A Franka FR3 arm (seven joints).
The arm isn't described. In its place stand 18 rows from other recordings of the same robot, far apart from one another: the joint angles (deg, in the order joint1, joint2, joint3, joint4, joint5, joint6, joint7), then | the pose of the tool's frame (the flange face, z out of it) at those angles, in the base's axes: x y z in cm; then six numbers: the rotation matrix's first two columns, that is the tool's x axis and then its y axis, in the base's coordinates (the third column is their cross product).
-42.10 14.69 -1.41 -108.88 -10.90 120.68 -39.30 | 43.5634 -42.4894 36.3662 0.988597 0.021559 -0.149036 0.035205 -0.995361 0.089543
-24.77 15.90 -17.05 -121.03 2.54 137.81 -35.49 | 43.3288 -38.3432 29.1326 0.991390 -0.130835 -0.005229 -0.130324 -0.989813 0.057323
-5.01 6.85 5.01 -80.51 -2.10 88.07 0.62 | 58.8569 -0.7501 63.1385 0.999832 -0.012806 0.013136 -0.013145 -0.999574 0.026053
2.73 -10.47 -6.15 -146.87 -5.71 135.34 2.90 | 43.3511 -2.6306 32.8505 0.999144 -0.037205 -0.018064 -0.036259 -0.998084 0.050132
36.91 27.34 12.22 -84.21 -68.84 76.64 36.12 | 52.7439 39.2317 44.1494 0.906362 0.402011 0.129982 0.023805 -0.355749 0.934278
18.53 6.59 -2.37 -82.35 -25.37 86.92 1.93 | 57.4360 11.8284 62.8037 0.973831 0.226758 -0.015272 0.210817 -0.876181 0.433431
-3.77 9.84 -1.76 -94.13 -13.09 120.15 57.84 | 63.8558 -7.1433 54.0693 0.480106 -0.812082 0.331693 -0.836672 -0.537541 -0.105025
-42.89 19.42 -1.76 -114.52 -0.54 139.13 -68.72 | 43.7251 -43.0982 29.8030 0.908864 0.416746 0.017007 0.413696 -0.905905 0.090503
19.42 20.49 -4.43 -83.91 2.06 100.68 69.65 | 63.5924 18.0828 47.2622 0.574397 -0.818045 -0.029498 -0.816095 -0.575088 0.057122
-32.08 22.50 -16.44 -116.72 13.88 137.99 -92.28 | 39.9922 -44.3879 25.6708 0.821895 0.567143 0.053265 0.567940 -0.823070 0.000214
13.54 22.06 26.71 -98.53 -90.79 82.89 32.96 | 57.6239 28.4560 43.6377 0.843719 0.532736 0.065801 -0.003173 -0.117632 0.993052
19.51 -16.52 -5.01 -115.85 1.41 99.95 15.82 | 45.6458 11.5955 57.2045 0.999713 -0.023597 -0.004129 -0.023773 -0.998473 -0.049857
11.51 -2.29 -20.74 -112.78 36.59 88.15 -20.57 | 51.0674 -1.8685 48.2357 0.977236 0.147724 -0.152276 0.009254 -0.746751 -0.665039
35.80 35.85 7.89 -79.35 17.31 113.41 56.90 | 52.1738 49.6912 34.9572 0.888765 -0.329920 -0.318198 -0.389505 -0.909560 -0.144867
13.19 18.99 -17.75 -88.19 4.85 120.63 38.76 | 68.0165 -2.3110 49.5742 0.698087 -0.686075 0.204882 -0.672516 -0.726476 -0.141263
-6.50 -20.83 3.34 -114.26 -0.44 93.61 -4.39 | 44.1005 -2.1058 61.0048 0.999835 0.018170 0.000385 0.018152 -0.999429 0.028494
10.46 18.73 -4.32 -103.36 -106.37 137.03 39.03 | 66.3740 6.7481 40.1005 0.599756 0.796377 0.077951 0.121980 -0.187270 0.974706
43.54 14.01 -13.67 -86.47 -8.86 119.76 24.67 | 57.2504 34.0576 56.4039 0.910106 0.158716 0.382775 0.149890 -0.987282 0.052986
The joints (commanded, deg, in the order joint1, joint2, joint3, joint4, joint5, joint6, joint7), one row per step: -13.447 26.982 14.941 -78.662 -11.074 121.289 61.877; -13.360 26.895 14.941 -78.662 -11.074 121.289 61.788; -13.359 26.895 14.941 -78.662 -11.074 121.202 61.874; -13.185 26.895 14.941 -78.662 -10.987 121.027 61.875; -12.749 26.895 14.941 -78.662 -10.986 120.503 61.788; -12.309 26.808 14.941 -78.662 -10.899 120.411 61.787; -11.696 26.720 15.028 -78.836 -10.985 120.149 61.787; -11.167 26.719 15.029 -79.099 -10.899 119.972 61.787; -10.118 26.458 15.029 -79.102 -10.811 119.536 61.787; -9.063 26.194 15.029 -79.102 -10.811 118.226 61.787; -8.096 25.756 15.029 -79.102 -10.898 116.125 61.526; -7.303 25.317 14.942 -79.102 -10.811 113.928 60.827; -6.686 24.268 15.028 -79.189 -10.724 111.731 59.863; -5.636 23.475 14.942 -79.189 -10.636 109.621 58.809; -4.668 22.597 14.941 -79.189 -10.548 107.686 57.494; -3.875 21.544 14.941 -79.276 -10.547 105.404 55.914; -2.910 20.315 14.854 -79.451 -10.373 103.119 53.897
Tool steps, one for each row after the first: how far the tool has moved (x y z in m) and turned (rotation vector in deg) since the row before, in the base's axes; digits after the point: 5 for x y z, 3 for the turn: -0.00018 0.00115 0.00107 -0.046 -0.080 0.172; -0.00012 -0.00001 -0.00017 0.020 0.082 -0.087; -0.00016 0.00222 -0.00035 0.076 0.177 0.139; -0.00055 0.00537 -0.00104 -0.053 0.526 0.483; -0.00023 0.00563 0.00088 0.059 0.011 0.413; -0.00079 0.00865 -0.00086 -0.087 0.335 0.715; -0.00071 0.00692 -0.00264 0.059 0.441 0.527; -0.00145 0.01322 0.00232 -0.006 0.186 0.998; -0.00293 0.01289 0.00068 -0.196 1.038 0.967; -0.00474 0.01140 0.00133 -0.489 1.644 1.095; -0.00499 0.00836 0.00112 -0.477 1.777 1.219; -0.00704 0.00806 0.00793 -0.536 1.260 1.469; -0.00662 0.01133 0.00559 -0.560 1.354 1.829; -0.00694 0.01107 0.00698 -0.535 1.107 2.095; -0.00825 0.00859 0.00768 -0.734 1.360 2.176; -0.00950 0.00983 0.00883 -0.649 1.342 2.673
